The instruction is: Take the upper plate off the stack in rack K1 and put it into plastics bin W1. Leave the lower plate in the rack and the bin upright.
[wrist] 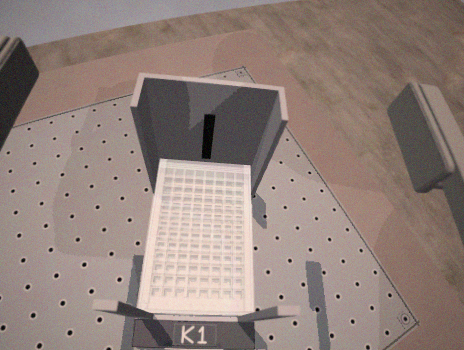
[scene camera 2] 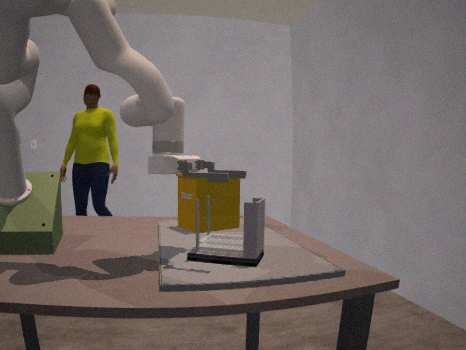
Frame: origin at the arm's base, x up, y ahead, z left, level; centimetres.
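Seen in the pictures: hand, its tool point: (wrist: 224,113) (scene camera 2: 228,175); arm's base, origin of its link: (scene camera 2: 12,191).
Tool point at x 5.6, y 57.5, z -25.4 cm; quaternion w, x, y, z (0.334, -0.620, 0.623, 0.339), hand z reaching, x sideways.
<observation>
Offsets run from my tool point to a thing's top centre. "spot": to the spot under its first point. Level surfaces: height alone.
Rack K1 @(dz +0.5, dx -5.2, dy -0.1 cm) (scene camera 2: 254,229) (wrist: 194,334) stands on the perforated board, with a tall back wall and two thin front posts. Pale gridded plates @(dz -0.1, dx -14.3, dy +0.8 cm) (scene camera 2: 225,241) lie low in it. From above, the upper plate @(spot: dz -0.1, dx -14.4, dy +0.7 cm) (wrist: 202,227) lies flat between the back wall and the front posts and hides what is under it. The yellow bin (scene camera 2: 209,202) stands upright behind the rack in the scene view; its label is too small to read. My gripper (scene camera 2: 237,176) (wrist: 222,107) is open and empty, its fingers wide apart and high above the rack. In the scene view the fingers overlap the bin's top edge.
The perforated board @(dx -19.0 cm) (scene camera 2: 295,267) (wrist: 80,200) lies on the brown table @(dx -20.3 cm) (scene camera 2: 110,290). A green base block (scene camera 2: 30,242) carries the arm at the left. A person (scene camera 2: 92,135) in a yellow top stands behind the table. The rack's back wall and posts rise above the plates.
</observation>
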